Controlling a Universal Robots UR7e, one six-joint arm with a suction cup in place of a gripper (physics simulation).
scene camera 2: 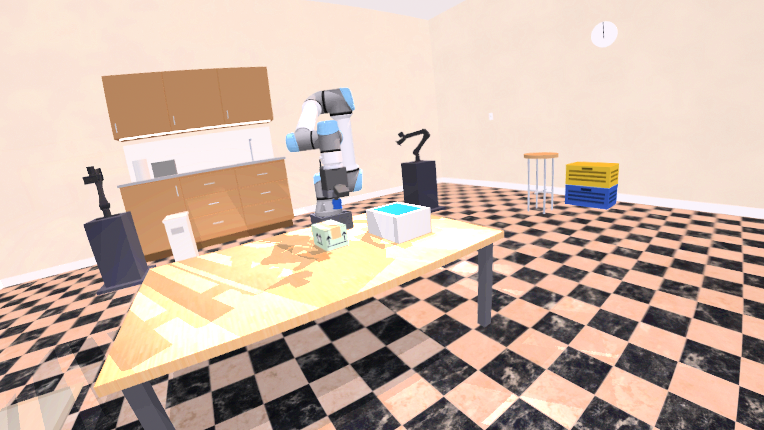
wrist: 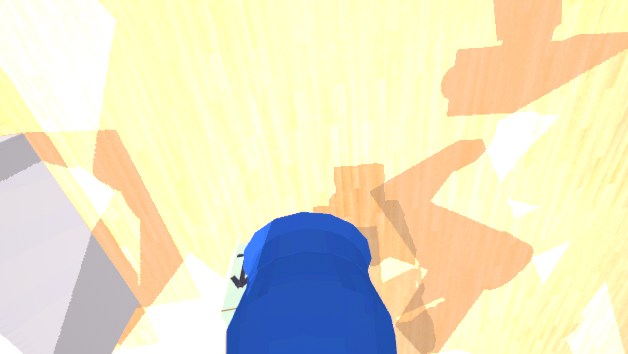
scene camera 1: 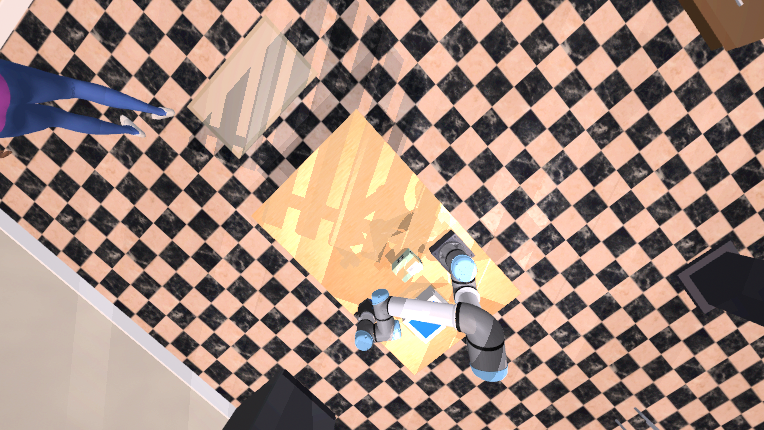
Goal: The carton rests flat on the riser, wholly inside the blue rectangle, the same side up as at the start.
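Seen in the pictures: hand, its tool point: [scene camera 2: 337, 208] [wrist: 307, 264]; arm's base, origin of its link: [scene camera 2: 329, 213] [scene camera 1: 451, 254].
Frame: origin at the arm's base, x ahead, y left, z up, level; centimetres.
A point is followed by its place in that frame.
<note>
The carton [scene camera 1: 407, 264] {x 23.0, y -11.5, z 0.6 cm} [scene camera 2: 329, 235] {x 32.2, y -12.3, z -2.2 cm} is a small pale green box with black arrows and a tan top patch. It stands on the wooden table [scene camera 1: 320, 213] {x 44.2, y -66.1, z -9.2 cm} [scene camera 2: 239, 299] {x 53.0, y -54.5, z -9.2 cm} [wrist: 263, 109] {x 47.9, y -9.4, z -9.2 cm}, beside the riser and apart from it. The riser [scene camera 2: 406, 227] {x 47.2, y 18.3, z -2.9 cm} [wrist: 43, 241] {x 38.3, y 12.7, z -4.3 cm} is a white block, and the blue rectangle [scene camera 1: 425, 327] {x 39.4, y 24.7, z 2.8 cm} [scene camera 2: 396, 209] {x 35.3, y 21.5, z 2.8 cm} on its top is bare. My blue suction cup [scene camera 2: 336, 203] [wrist: 307, 246] hangs above the table, holding nothing. In the wrist view only a sliver of the carton [wrist: 234, 286] {x 31.4, y -4.4, z -2.6 cm} shows at the cup's left edge.
The arm's base [scene camera 1: 451, 248] {x -2.0, y -5.7, z 6.8 cm} stands on the table behind the carton. Around the table are two dark pedestals with small arms [scene camera 2: 114, 246] [scene camera 2: 419, 182], a white bin [scene camera 2: 180, 235], a stool [scene camera 2: 541, 179], stacked crates [scene camera 2: 591, 184] and a person's legs [scene camera 1: 79, 107].
</note>
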